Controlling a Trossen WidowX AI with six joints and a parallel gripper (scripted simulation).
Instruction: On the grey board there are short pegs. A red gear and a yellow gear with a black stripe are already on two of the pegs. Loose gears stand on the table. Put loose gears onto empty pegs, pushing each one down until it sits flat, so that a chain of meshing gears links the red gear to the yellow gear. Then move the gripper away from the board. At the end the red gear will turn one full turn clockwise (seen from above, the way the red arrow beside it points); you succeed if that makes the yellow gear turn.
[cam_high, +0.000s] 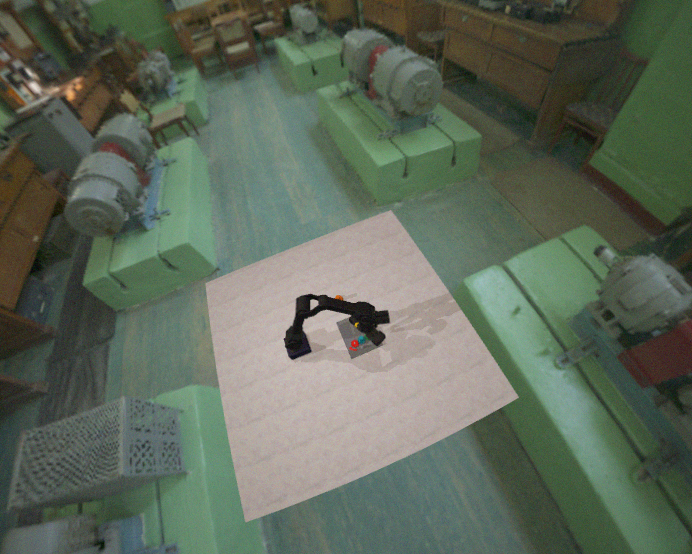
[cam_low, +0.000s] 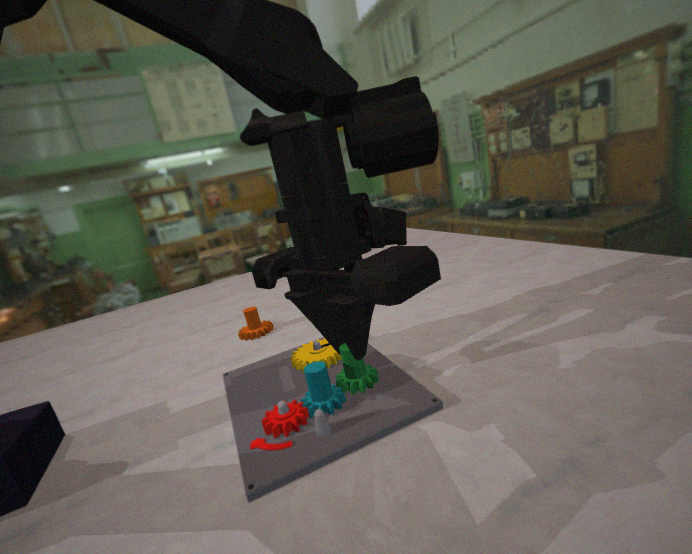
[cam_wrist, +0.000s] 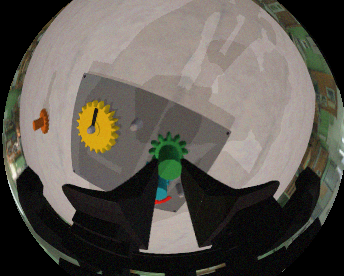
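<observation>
Now: gripper tip 10 mm above the green gear. Round my gripper tip: yellow gear (90 mm to the left, 30 mm below); red gear (80 mm behind, 30 mm below); teal gear (40 mm behind, 20 mm below).
</observation>
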